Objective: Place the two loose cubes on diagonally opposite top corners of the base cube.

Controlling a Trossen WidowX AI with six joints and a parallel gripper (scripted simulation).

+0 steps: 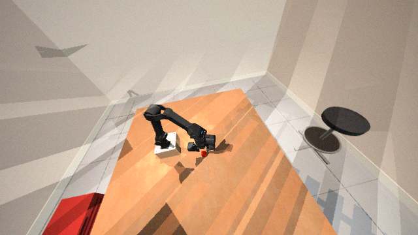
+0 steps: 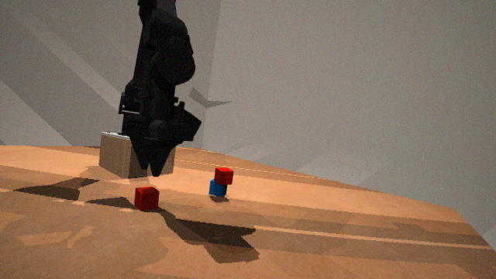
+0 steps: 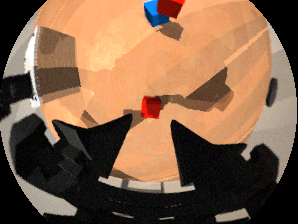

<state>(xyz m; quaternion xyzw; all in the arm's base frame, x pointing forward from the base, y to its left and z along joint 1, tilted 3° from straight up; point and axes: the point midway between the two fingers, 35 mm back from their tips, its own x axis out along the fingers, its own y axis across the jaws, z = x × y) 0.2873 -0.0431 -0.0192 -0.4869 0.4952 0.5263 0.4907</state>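
My gripper tip is now 2 cm past the blue cube, 18 cm to the right of it and 5 cm above it.
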